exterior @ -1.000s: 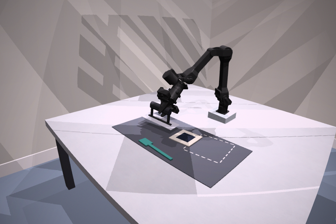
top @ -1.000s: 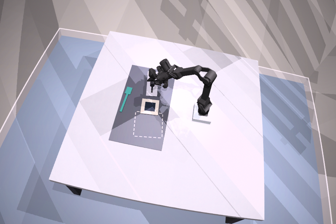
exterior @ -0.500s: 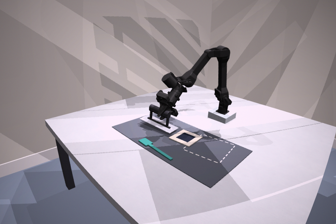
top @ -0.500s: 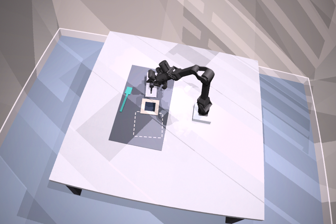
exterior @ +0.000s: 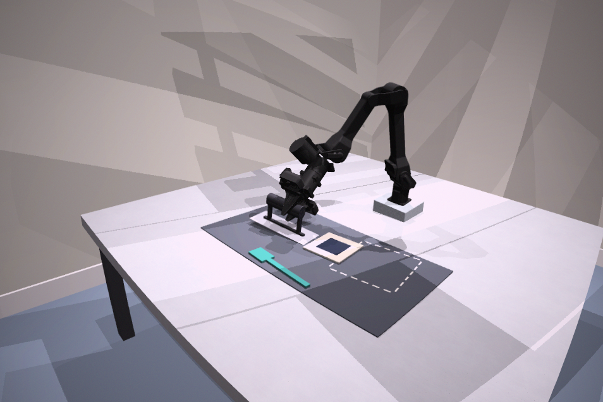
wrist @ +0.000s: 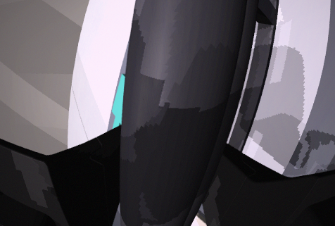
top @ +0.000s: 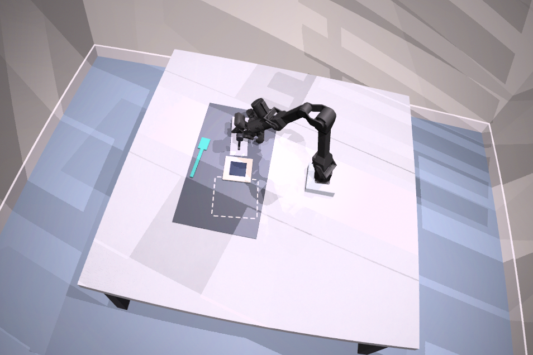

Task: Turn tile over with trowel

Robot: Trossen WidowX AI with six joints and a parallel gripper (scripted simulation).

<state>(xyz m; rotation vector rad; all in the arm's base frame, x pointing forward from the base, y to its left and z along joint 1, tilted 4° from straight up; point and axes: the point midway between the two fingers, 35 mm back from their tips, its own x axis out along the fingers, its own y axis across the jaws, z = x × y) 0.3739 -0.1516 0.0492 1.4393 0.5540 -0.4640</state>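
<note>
My gripper tip is 120 mm to the right of the dark mat and 70 mm above it. Also, from my gripper tip: teal trowel (130 mm ahead, 90 mm to the left, 50 mm below); then tile (150 mm to the left, 50 mm below, 40 mm behind).
</note>
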